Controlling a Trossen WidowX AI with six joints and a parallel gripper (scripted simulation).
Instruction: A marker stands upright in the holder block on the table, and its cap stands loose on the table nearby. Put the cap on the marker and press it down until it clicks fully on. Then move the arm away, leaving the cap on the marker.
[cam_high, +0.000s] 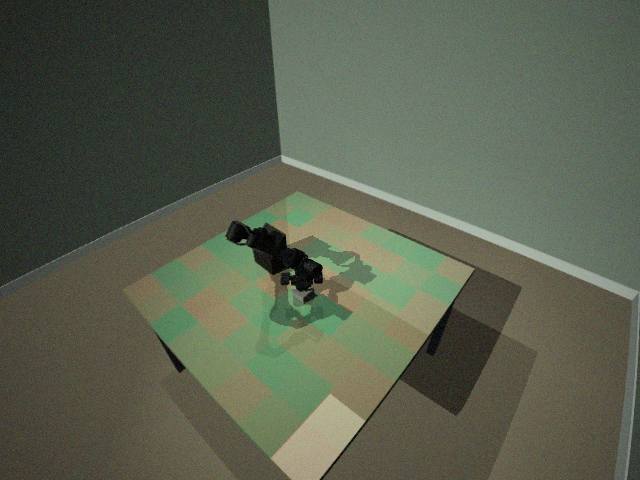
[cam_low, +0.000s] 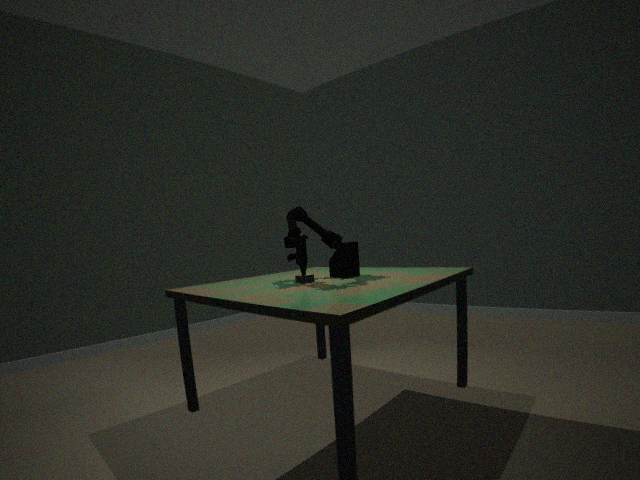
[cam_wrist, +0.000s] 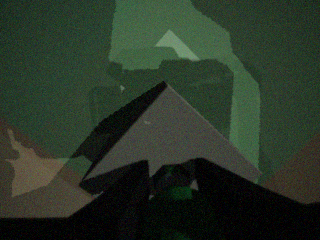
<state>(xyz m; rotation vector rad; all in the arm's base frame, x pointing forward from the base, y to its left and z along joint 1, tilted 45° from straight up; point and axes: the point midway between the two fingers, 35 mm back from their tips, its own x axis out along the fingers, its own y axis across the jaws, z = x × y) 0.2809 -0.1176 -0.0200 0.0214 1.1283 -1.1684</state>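
Now: the green marker cap 10 mm behind my gripper tip, 10 mm to the left of it and 50 mm above it. From my gripper tip the other things lie so: holder block (10 mm behind, 10 mm to the left, 20 mm below).
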